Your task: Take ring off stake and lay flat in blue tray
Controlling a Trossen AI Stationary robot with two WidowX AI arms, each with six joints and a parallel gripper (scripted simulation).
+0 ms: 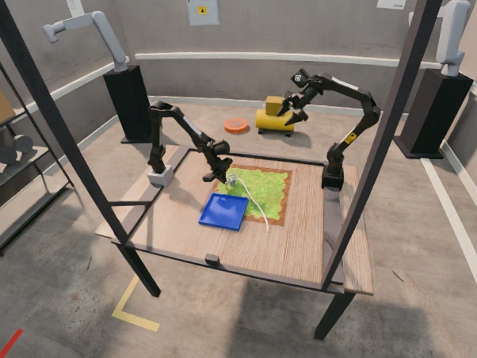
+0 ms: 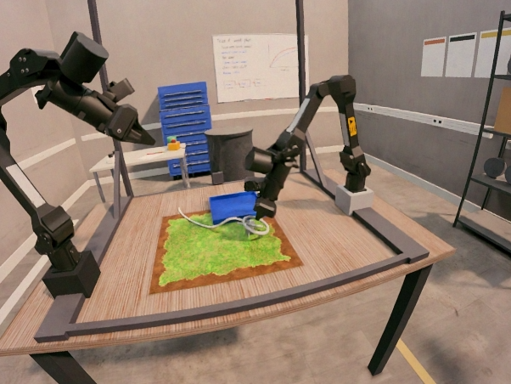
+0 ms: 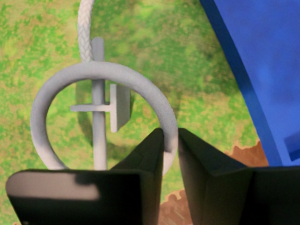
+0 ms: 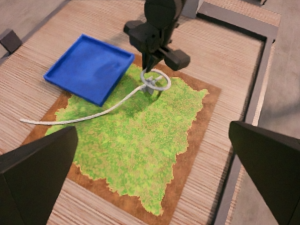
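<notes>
Right now the white ring is 3 cm ahead of my left hand, 3 cm to the right of it and 3 cm below it. The rest, counted from my left hand: grey stake (2 cm ahead, 5 cm to the right, 4 cm below); blue tray (17 cm behind, 3 cm to the right, 6 cm below); green mat (2 cm behind, 14 cm to the right, 8 cm below).
</notes>
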